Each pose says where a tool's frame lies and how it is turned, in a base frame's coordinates. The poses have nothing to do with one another.
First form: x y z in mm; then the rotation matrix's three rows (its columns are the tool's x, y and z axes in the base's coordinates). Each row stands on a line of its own.
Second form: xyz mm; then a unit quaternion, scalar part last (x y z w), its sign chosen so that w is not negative. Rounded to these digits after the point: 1 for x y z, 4 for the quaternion.
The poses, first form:
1:
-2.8 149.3 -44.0
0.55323 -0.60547 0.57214
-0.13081 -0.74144 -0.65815
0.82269 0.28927 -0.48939
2:
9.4 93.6 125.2
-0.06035 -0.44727 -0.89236
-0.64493 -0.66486 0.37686
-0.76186 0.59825 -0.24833
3:
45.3 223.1 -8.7
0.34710 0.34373 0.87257
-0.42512 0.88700 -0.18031
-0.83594 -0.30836 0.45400
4:
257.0 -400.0 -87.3
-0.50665 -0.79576 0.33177
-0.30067 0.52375 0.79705
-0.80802 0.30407 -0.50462
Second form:
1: -2.8 149.3 -44.0 0.8343 -0.2206 0.4180 0.2839
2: 9.4 93.6 125.2 0.6806 -0.4012 -0.6076 0.0813
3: 45.3 223.1 -8.7 -0.0391 0.5210 -0.2345 0.8198
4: 257.0 -400.0 -87.3 -0.3443 0.7961 0.3458 0.3579
